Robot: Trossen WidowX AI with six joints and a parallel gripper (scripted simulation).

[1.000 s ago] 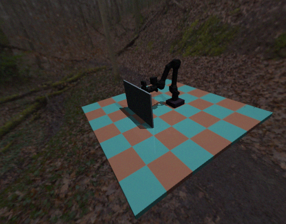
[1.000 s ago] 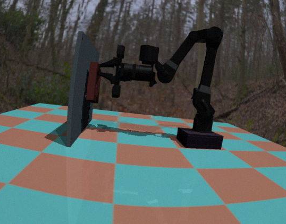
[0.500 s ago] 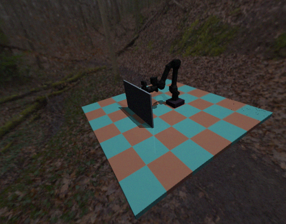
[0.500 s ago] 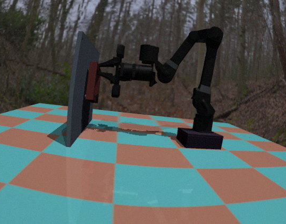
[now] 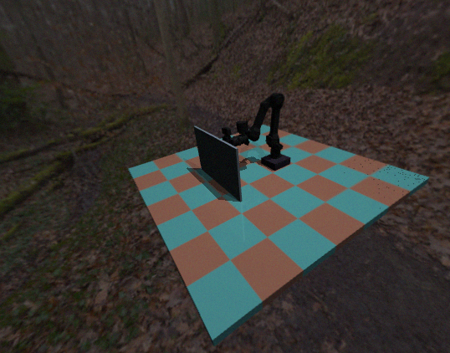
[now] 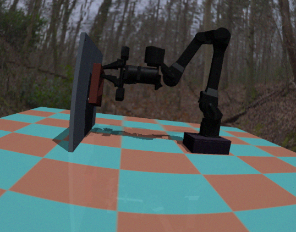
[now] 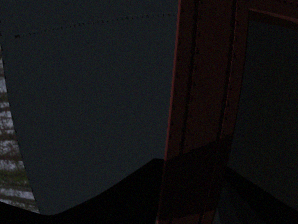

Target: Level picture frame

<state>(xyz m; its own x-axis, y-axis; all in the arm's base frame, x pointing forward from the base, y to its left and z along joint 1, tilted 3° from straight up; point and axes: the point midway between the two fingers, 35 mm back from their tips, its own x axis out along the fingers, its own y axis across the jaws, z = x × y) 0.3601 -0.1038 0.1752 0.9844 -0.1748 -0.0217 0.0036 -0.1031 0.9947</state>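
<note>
Right now my gripper tip is 1 cm to the right of the dark red picture frame and 5 cm above it. Also, from my gripper tip: grey wall panel (2 cm ahead, 1 cm to the left, 7 cm below).
</note>
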